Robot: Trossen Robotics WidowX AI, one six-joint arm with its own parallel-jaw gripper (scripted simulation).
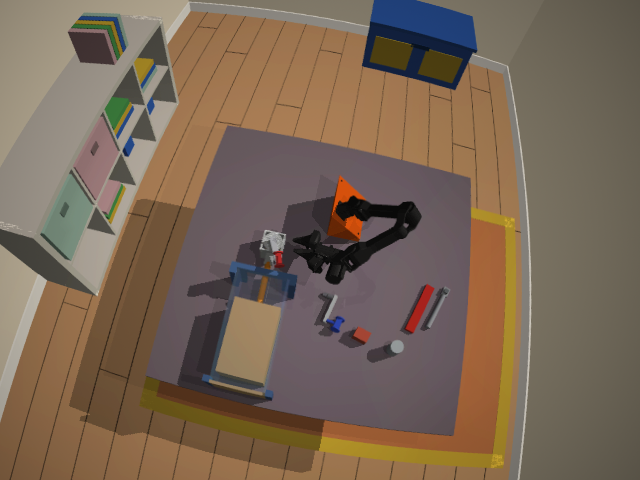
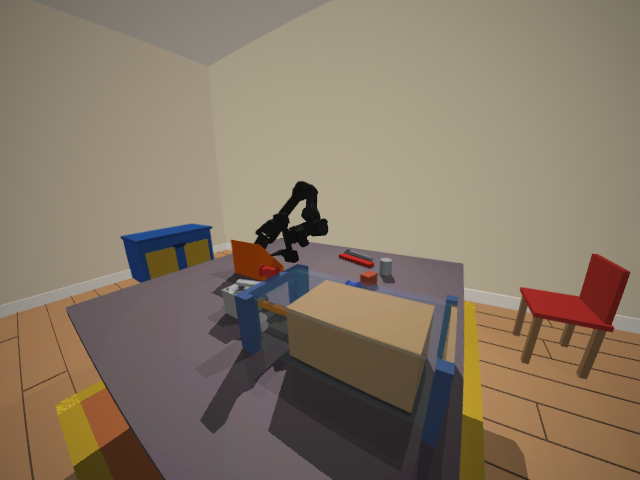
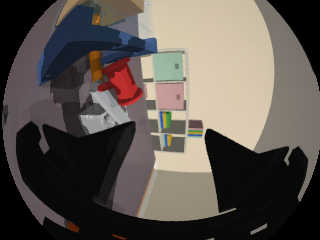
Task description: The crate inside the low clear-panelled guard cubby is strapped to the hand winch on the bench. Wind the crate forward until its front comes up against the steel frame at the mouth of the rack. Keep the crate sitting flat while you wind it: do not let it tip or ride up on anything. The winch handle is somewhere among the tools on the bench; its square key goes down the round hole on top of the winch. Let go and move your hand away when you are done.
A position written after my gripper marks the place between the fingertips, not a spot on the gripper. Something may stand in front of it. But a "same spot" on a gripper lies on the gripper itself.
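Scene:
I can see my gripper in image 1 (293, 244). Image 2 shows my gripper too, and so does image 3. On my gripper, (image 2: 285, 250) and (image 3: 89, 164) are the same spot.

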